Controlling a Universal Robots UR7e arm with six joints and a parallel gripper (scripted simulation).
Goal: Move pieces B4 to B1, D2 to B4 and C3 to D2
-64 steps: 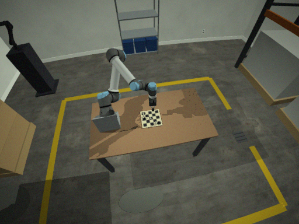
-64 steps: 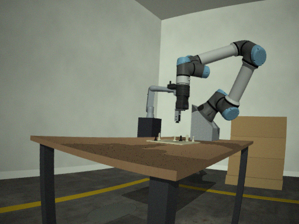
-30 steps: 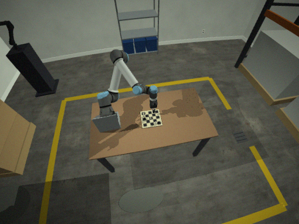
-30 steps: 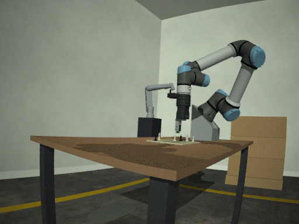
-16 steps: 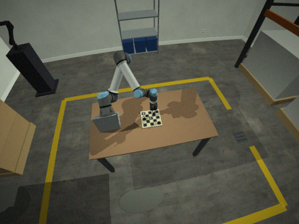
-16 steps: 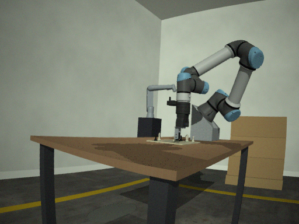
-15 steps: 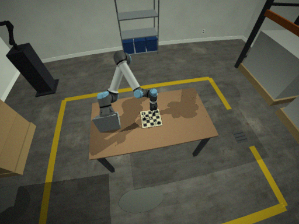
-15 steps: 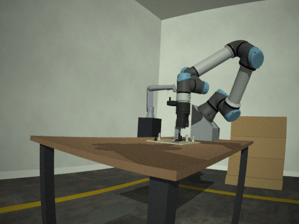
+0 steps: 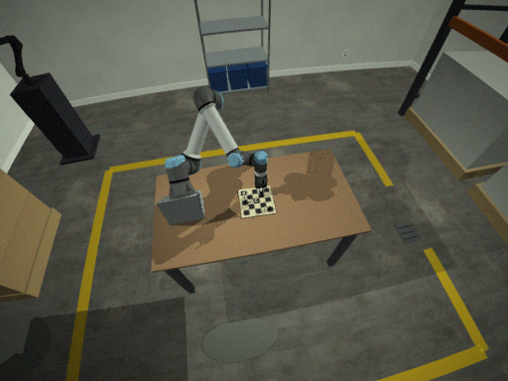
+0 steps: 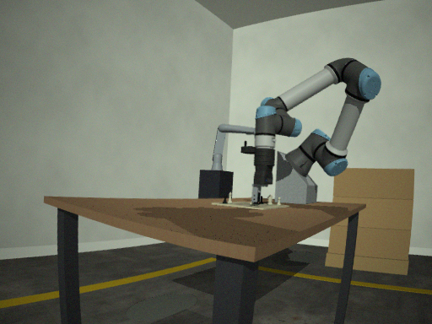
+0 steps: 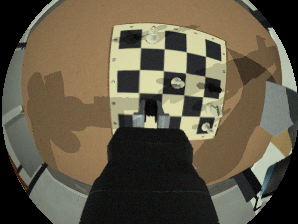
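The black piece is 1 cm below my hand. Also, from my hand: white piece 11 cm behind, 2 cm below; chessboard 4 cm to the right, 4 cm behind, 3 cm below.
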